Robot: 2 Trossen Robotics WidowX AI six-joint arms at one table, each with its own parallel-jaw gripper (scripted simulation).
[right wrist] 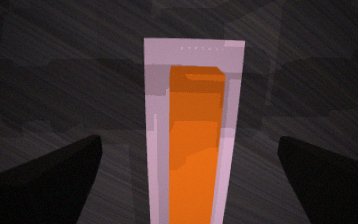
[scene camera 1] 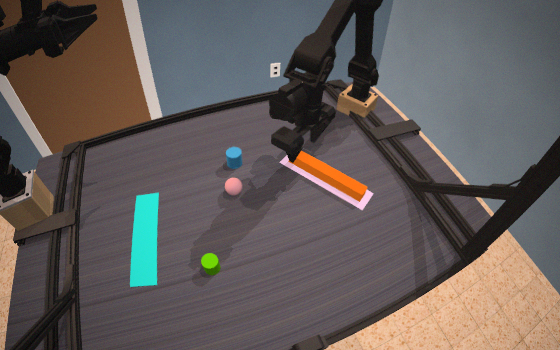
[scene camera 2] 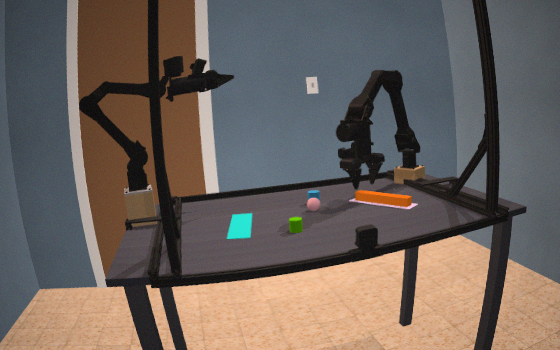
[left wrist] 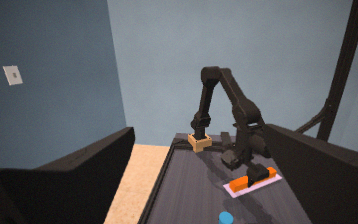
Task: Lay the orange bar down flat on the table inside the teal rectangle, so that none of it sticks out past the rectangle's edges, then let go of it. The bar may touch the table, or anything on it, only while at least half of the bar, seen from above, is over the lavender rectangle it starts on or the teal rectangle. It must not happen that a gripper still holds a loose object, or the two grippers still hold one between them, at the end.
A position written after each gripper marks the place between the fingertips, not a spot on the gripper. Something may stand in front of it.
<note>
In view: the left gripper (scene camera 2: 230, 78), the right gripper (scene camera 1: 302, 151), an orange bar (scene camera 1: 340, 181) and a teal rectangle (scene camera 1: 143, 272).
The left gripper is seen too in the left wrist view (left wrist: 198, 131). The right gripper also shows in the right wrist view (right wrist: 192, 145), in scene camera 2 (scene camera 2: 364, 186) and in the left wrist view (left wrist: 240, 178).
</note>
